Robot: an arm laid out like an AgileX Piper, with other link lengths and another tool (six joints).
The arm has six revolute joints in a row. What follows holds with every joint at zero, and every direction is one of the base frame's.
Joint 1 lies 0.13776 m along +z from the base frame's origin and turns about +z.
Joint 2 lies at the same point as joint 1 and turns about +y.
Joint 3 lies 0.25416 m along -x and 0.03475 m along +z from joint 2 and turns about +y.
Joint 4 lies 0.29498 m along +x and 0.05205 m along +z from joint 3 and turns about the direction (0.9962, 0, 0.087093).
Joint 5 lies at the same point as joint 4 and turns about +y.
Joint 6 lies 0.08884 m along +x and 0.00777 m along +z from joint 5 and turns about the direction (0.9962, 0, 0.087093).
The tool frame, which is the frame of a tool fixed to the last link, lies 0.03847 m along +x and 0.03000 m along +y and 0.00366 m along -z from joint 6; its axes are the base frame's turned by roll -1.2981, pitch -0.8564 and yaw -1.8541 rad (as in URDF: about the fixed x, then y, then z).
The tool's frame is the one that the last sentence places.
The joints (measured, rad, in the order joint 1, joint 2, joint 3, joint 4, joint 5, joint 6), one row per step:
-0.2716, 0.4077, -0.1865, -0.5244, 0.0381, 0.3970
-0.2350, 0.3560, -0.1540, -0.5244, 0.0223, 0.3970
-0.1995, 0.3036, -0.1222, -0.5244, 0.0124, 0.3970
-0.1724, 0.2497, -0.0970, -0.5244, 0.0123, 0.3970
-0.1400, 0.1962, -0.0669, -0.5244, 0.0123, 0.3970
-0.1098, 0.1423, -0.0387, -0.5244, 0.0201, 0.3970
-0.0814, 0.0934, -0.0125, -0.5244, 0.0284, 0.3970
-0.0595, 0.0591, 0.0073, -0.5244, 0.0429, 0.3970
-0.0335, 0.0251, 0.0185, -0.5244, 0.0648, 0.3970
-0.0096, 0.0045, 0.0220, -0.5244, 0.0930, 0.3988
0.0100, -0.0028, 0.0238, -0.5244, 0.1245, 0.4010
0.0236, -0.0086, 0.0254, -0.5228, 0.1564, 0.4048
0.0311, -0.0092, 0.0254, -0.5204, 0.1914, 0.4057
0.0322, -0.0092, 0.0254, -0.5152, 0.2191, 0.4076
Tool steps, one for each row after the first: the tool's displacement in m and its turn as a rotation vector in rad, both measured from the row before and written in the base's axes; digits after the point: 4 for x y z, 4 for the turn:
-0.0043, 0.0097, -0.0017, -0.0073, -0.0321, 0.0444
-0.0045, 0.0088, -0.0022, -0.0058, -0.0286, 0.0404
-0.0047, 0.0061, -0.0004, -0.0053, -0.0283, 0.0271
-0.0045, 0.0068, -0.0029, -0.0036, -0.0231, 0.0324
-0.0044, 0.0056, -0.0031, -0.0025, -0.0188, 0.0263
-0.0037, 0.0049, -0.0034, -0.0015, -0.0154, 0.0242
-0.0024, 0.0031, -0.0040, 0.0000, -0.0020, 0.0146
-0.0025, 0.0032, -0.0013, 0.0002, -0.0039, 0.0150
-0.0018, 0.0024, -0.0010, 0.0027, 0.0072, 0.0098
-0.0009, 0.0014, -0.0029, 0.0032, 0.0216, 0.0038
-0.0007, 0.0004, -0.0031, 0.0061, 0.0233, -0.0024
-0.0005, -0.0009, -0.0037, 0.0037, 0.0298, -0.0098
-0.0003, -0.0014, -0.0029, 0.0073, 0.0241, -0.0124

